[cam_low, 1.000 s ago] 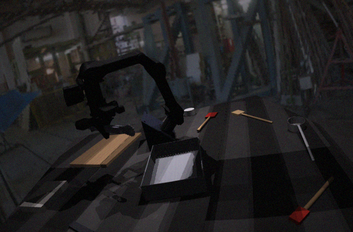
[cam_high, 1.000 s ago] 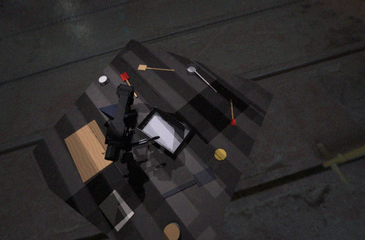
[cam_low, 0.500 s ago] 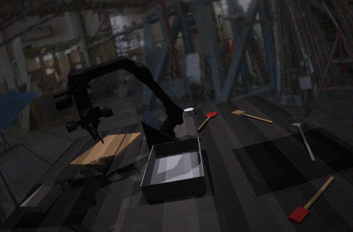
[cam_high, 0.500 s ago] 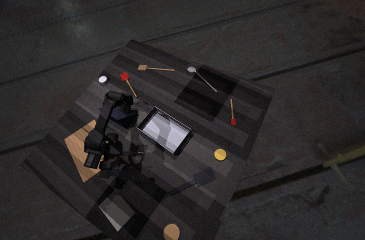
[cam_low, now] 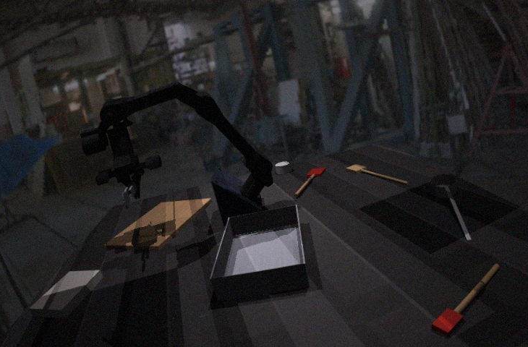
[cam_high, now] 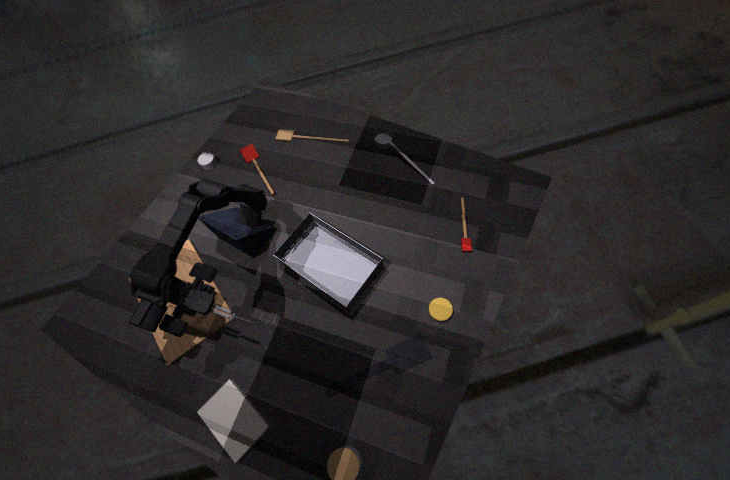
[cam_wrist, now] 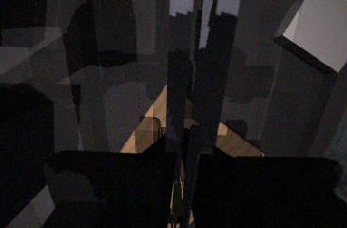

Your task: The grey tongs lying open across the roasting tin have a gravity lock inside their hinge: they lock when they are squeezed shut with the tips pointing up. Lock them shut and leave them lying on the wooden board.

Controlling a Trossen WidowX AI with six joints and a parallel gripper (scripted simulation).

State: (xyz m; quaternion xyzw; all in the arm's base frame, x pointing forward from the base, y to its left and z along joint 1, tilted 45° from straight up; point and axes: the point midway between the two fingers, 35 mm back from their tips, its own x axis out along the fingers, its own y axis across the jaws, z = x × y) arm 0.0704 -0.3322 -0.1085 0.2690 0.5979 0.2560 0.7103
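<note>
My gripper tip is 200 mm past the wooden board and 160 mm above it. The rest, counted from my gripper tip: dark spatula 500 mm ahead, 50 mm to the left, 160 mm below; white slab 160 mm ahead, 240 mm to the right, 150 mm below; roasting tin 220 mm ahead, 290 mm to the left, 140 mm below.
</note>
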